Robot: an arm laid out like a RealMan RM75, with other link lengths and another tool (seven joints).
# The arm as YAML. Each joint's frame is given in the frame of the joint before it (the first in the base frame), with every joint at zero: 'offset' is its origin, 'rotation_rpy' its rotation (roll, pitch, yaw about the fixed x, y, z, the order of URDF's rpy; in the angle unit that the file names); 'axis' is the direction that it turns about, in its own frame. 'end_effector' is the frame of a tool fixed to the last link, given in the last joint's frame.
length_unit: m
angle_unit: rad
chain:
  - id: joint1
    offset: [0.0, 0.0, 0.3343]
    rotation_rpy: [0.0, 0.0, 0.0]
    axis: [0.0, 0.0, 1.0]
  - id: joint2
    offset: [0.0, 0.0, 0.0]
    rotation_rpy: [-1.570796, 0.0, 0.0]
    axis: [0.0, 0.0, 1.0]
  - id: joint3
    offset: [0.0, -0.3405, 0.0]
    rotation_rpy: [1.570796, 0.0, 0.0]
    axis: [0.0, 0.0, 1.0]
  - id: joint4
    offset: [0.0, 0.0, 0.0]
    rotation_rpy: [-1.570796, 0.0, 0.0]
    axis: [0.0, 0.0, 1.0]
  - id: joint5
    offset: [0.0, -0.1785, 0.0]
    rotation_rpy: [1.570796, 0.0, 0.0]
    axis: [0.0, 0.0, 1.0]
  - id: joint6
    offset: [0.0, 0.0, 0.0]
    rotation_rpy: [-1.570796, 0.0, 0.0]
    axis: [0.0, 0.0, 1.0]
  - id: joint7
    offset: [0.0, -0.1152, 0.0]
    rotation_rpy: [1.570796, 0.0, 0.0]
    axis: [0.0, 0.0, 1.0]
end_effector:
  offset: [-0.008, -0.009, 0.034]
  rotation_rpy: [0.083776, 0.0, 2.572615]
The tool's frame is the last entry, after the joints.
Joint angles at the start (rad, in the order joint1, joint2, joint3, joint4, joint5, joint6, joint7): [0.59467 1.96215 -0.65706 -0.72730 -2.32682 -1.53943 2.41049]
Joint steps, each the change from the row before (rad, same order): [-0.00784 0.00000 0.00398 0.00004 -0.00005 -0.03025 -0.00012]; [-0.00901 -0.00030 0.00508 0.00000 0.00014 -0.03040 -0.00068]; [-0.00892 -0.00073 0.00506 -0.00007 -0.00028 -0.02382 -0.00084]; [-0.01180 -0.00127 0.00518 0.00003 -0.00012 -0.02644 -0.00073]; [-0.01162 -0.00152 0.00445 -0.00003 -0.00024 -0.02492 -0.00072]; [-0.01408 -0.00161 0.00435 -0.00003 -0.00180 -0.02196 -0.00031]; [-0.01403 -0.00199 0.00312 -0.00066 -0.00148 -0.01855 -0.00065]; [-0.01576 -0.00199 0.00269 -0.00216 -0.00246 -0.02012 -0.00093]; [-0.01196 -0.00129 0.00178 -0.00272 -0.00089 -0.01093 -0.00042]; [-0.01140 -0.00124 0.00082 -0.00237 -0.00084 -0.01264 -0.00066]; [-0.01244 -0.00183 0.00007 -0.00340 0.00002 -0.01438 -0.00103]
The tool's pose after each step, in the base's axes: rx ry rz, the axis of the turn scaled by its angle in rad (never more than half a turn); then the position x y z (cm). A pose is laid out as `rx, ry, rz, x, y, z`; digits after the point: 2 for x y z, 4 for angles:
-1.1378, -2.6989, -0.2286, 35.23, 37.31, 9.98
-1.1462, -2.6907, -0.1899, 35.34, 36.65, 9.93
-1.1550, -2.6827, -0.1616, 35.50, 36.08, 9.93
-1.1670, -2.6725, -0.1307, 35.74, 35.38, 9.96
-1.1785, -2.6628, -0.1020, 35.99, 34.70, 10.01
-1.1951, -2.6524, -0.0779, 36.35, 33.95, 10.06
-1.2107, -2.6435, -0.0589, 36.72, 33.25, 10.15
-1.2273, -2.6352, -0.0390, 37.13, 32.47, 10.26
-1.2394, -2.6290, -0.0311, 37.45, 31.94, 10.35
-1.2503, -2.6235, -0.0194, 37.72, 31.40, 10.43
-1.2603, -2.6184, -0.0067, 38.01, 30.82, 10.54

